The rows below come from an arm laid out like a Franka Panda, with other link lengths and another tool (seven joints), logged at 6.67 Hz.
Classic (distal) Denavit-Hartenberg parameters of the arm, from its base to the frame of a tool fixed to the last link. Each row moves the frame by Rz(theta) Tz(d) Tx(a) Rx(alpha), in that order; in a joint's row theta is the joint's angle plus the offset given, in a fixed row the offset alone. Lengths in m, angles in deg.
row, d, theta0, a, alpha
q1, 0.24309, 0, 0, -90
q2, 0, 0, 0, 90
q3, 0.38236, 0, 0.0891, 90
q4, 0, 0, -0.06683, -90
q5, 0.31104, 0, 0, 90
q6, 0, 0, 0.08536, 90
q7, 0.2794, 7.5, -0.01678, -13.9
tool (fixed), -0.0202, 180, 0, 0
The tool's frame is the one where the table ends.
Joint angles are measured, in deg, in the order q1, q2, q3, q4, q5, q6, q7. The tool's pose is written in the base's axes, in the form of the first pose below.
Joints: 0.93, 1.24, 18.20, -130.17, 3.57, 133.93, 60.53
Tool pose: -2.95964, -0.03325, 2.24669, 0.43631, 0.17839, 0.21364
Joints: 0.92, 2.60, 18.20, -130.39, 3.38, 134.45, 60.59
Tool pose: -2.94482, -0.04343, 2.24666, 0.43635, 0.17801, 0.20257
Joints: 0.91, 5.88, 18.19, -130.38, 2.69, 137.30, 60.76
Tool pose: -2.94301, -0.05199, 2.24866, 0.44623, 0.17990, 0.18142
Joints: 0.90, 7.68, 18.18, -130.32, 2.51, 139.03, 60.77
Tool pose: -2.94652, -0.05772, 2.24853, 0.45218, 0.18162, 0.17022
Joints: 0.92, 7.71, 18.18, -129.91, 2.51, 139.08, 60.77
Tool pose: -2.95365, -0.05528, 2.24892, 0.45531, 0.18276, 0.17257
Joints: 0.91, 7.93, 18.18, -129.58, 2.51, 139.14, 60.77
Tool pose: -2.95701, -0.05530, 2.24861, 0.45775, 0.18349, 0.17294
